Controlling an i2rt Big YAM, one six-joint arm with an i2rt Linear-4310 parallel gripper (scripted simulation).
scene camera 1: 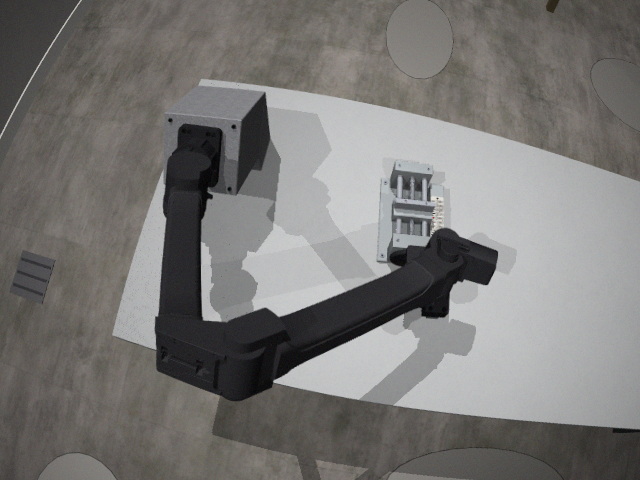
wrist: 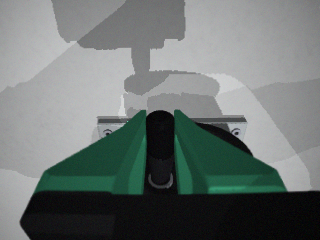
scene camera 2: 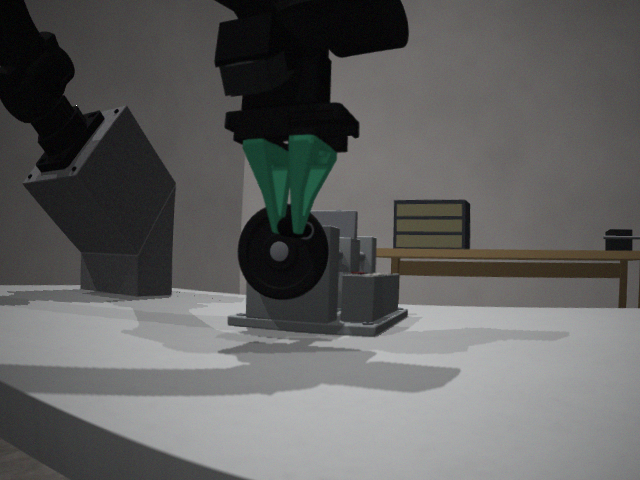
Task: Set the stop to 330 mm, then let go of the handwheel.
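Observation:
There is my gripper, which I can see in the wrist view too. I also see a black handwheel, and with it a grey stop.

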